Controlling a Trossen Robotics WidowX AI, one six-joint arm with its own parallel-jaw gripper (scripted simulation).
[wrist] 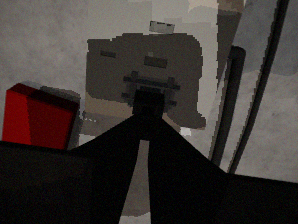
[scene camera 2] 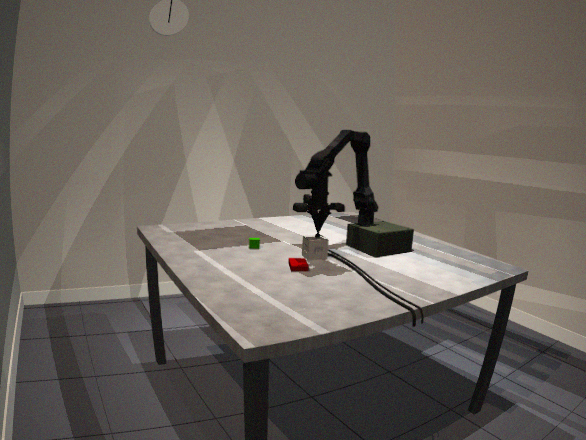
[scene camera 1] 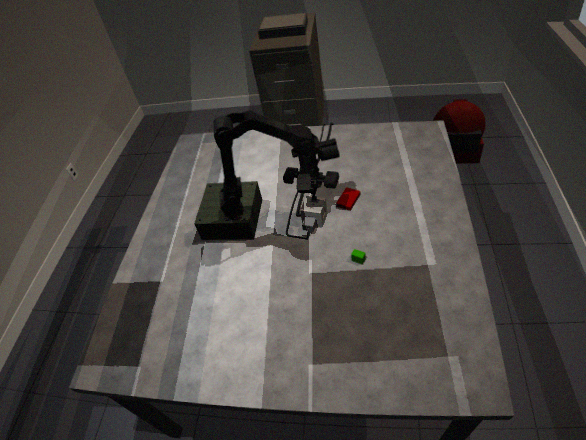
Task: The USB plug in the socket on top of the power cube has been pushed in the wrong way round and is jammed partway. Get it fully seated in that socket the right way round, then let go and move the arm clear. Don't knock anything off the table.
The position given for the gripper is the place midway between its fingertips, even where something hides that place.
The gripper (scene camera 1: 313,193) holds a dark USB plug (wrist: 148,101). Also in view: a red block (wrist: 41,119) and a pale power cube (scene camera 2: 312,249).
The gripper shows as well in the wrist view (wrist: 146,125) and in scene camera 2 (scene camera 2: 318,230).
